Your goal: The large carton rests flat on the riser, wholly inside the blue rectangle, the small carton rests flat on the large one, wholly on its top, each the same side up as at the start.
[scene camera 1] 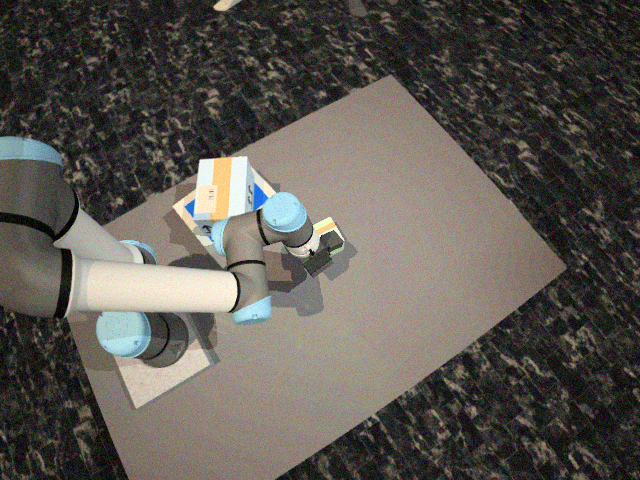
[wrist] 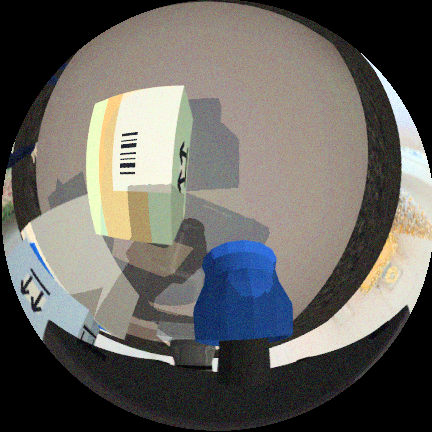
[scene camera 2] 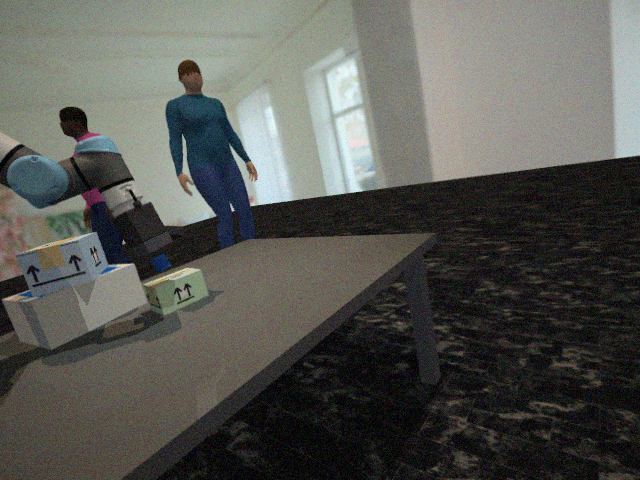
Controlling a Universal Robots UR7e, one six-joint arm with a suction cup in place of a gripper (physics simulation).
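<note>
The large carton [scene camera 1: 222, 178] [scene camera 2: 67, 266] [wrist: 30, 280], light blue with orange tape, sits flat on the white riser [scene camera 2: 111, 302] [wrist: 65, 227], arrows up. Parts of the blue rectangle [scene camera 1: 261, 196] show around it; I cannot tell whether all its edges lie inside. The small carton [scene camera 1: 325, 225] [scene camera 2: 178, 292] [wrist: 152, 135], pale green and cream, stands flat on the table beside the riser, arrows up. My gripper, a blue suction cup [scene camera 2: 161, 262] [wrist: 240, 265], is off and holds nothing. It is above and behind the small carton in scene camera 2, apart from it in the wrist view; hidden in scene camera 1.
The grey-brown table [scene camera 1: 413, 248] [scene camera 2: 289, 273] [wrist: 300, 100] carries the riser, the cartons and my arm's pale base plate [scene camera 1: 168, 379]. The arm's wrist passes close to the large carton in scene camera 1. Two people [scene camera 2: 201, 131] [scene camera 2: 90, 196] stand beyond the table.
</note>
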